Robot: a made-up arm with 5 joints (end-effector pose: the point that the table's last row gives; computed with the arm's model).
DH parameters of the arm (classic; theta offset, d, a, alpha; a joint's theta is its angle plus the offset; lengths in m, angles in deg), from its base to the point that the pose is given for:
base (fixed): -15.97 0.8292 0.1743 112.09
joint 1: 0 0.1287 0.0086 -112.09
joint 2: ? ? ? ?
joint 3: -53.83 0.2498 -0.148 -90
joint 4: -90 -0.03 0.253 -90
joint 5: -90 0.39 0.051 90
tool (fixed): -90 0.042 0 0
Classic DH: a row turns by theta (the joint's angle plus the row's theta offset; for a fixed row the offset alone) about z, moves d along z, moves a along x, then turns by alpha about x.
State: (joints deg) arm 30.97 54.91 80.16 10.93 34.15
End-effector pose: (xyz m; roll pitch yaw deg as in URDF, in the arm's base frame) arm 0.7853 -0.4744 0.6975 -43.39 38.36 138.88
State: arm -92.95 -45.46 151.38 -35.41 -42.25
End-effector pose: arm -0.4450 -0.5470 0.6072 71.91 44.61 29.54
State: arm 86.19 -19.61 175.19 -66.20 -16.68
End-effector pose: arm 0.5105 -0.8810 0.8875 175.03 -33.87 153.38
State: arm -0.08 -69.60 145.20 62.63 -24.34
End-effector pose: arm -0.2045 -0.3227 0.7887 24.29 62.70 -34.82
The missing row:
joint 2: -37.86 0 0.327 180
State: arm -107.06 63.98 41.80 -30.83 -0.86
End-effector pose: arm -0.5705 0.0351 0.5961 -108.07 -17.61 -43.82
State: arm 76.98 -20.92 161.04 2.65 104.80
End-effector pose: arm 0.3534 -0.6701 0.4426 -98.26 -67.64 -39.56
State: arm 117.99 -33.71 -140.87 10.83 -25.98
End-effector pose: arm 0.3466 -0.4744 0.8018 130.69 -3.86 -127.82
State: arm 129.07 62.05 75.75 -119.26 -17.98
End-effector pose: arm 0.5918 -0.4367 0.8934 -14.65 -0.78 142.44
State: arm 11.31 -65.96 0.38 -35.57 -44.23
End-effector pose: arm 0.1103 -0.5215 0.1574 34.75 -28.81 114.46
